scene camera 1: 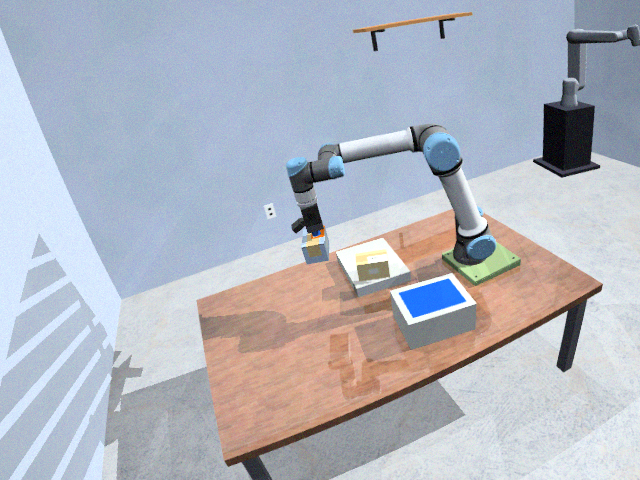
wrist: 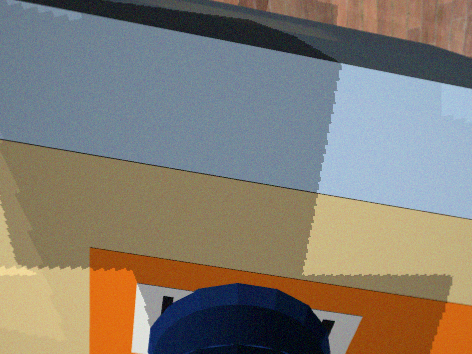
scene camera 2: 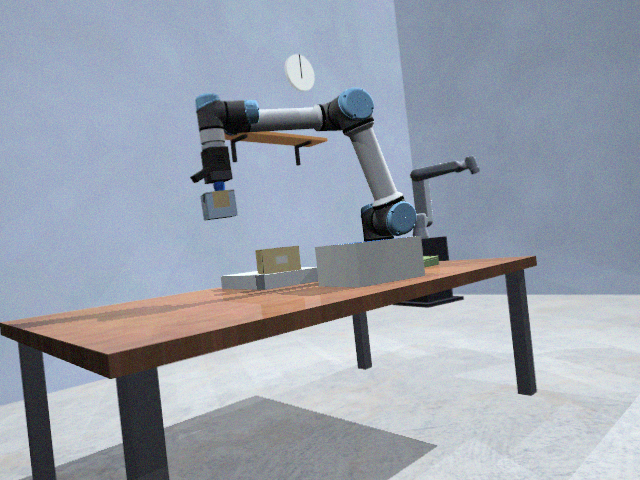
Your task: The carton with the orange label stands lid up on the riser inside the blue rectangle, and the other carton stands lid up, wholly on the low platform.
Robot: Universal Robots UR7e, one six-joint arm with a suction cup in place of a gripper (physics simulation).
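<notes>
My suction cup is on the orange-labelled top of a blue-grey carton with tan tape. The carton hangs lid up in the air, well above the table, to the left of the low platform in both scene views. The other carton, tan with a small pale label on its side, stands on the low white platform, near its front edge. The riser bears the blue rectangle, with no carton on it.
The riser stands in front of the low platform on the wooden table. The arm's green base plate is at the right. A wall shelf and a second arm on a black pedestal are in the background.
</notes>
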